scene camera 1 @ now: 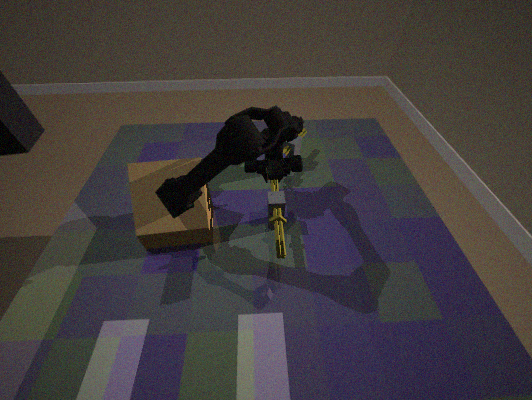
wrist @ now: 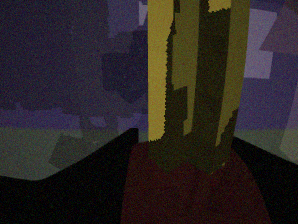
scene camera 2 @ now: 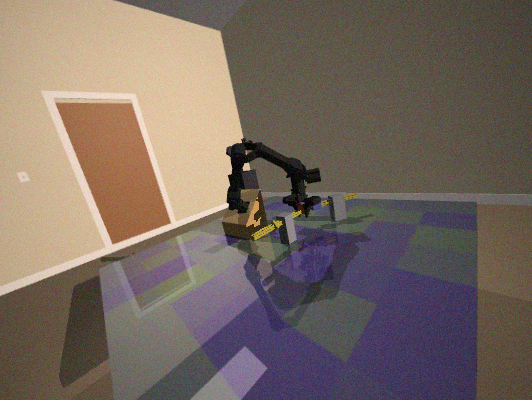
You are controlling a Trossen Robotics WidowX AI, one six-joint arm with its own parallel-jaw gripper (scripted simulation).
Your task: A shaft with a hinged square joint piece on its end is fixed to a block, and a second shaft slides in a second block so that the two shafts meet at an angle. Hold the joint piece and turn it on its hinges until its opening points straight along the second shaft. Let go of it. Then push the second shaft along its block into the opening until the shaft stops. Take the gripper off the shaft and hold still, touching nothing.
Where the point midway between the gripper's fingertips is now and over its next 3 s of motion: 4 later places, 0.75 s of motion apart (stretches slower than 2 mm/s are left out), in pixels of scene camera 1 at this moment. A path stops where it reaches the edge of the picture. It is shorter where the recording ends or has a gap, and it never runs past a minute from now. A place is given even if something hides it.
My gripper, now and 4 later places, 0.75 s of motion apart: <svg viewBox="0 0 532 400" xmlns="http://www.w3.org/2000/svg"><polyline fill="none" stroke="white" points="272,182 272,182 274,169 275,152 275,147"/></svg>
